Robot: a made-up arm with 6 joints.
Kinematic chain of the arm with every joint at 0, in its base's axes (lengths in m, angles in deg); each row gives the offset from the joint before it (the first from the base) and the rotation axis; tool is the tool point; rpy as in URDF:
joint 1: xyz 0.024 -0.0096 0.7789 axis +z
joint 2: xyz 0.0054 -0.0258 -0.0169 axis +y
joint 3: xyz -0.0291 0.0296 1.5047 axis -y
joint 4: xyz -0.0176 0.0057 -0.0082 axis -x
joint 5: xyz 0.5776 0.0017 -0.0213 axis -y
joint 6: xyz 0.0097 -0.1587 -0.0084 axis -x
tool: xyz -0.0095 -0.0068 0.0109 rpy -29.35 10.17 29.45
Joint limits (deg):
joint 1: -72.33..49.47
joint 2: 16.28..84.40
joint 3: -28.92..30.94
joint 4: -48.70..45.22
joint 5: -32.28..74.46
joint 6: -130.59..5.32
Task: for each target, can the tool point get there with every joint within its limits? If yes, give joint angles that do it. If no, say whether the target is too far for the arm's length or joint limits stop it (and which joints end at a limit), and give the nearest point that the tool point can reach.
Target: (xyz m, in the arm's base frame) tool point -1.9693 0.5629 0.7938
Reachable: no: joint limits stop it (at a limit: joint 1, joint 2, joint 3, joint 5) | nearest point 0.1376 -0.6971 1.7224 | short by 2.625 m
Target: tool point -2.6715 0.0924 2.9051
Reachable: no: too far | nearest point 0.1602 -0.9317 2.4076 | short by 3.052 m
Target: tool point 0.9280 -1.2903 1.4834
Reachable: yes | joints -49.04 47.60 9.69 24.40 -13.82 -52.95
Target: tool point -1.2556 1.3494 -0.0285
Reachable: no: joint limits stop it (at a limit: joint 1, joint 2, joint 3, joint 4, joint 6) | nearest point 0.8103 0.8078 0.4774 | short by 2.195 m
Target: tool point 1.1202 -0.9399 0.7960
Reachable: yes | joints -34.60 67.65 -9.06 -18.04 0.13 -46.52
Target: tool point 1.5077 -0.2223 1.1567
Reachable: yes | joints -2.52 54.89 0.71 -13.87 -13.63 -17.22
